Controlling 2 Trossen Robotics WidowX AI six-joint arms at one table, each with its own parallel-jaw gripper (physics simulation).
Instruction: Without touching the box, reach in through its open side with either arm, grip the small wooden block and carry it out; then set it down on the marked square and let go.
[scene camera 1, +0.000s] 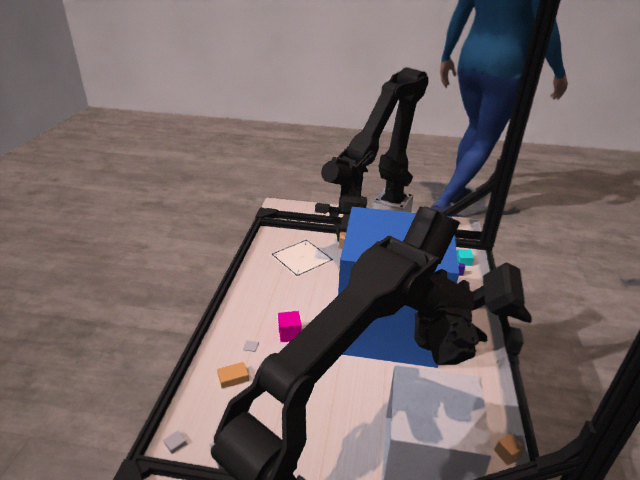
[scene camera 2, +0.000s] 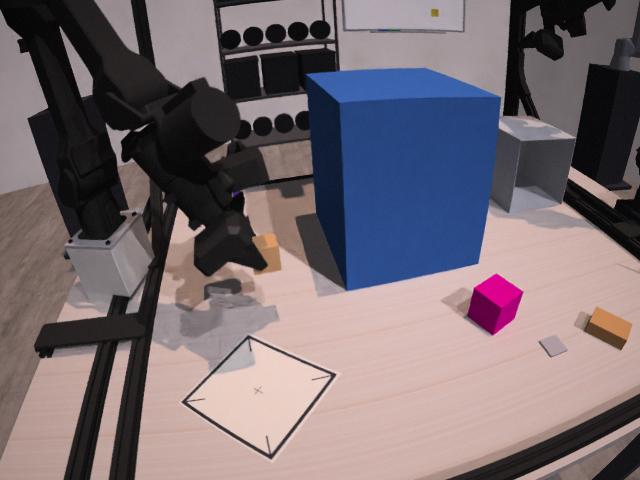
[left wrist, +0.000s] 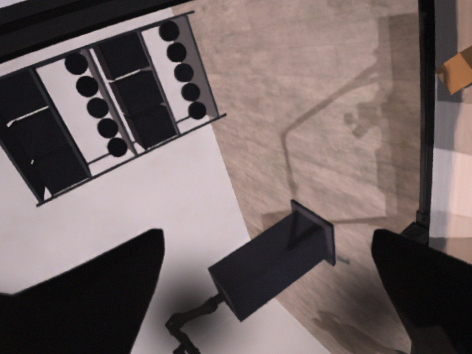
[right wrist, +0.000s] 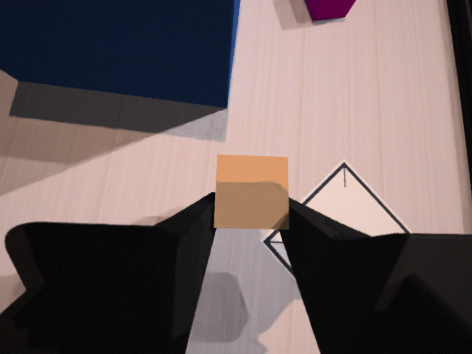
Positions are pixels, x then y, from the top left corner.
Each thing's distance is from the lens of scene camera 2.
my left gripper (scene camera 2: 516, 30): 0.90 m
my right gripper (scene camera 2: 262, 259): 0.50 m
magenta cube (scene camera 2: 494, 303): 0.51 m
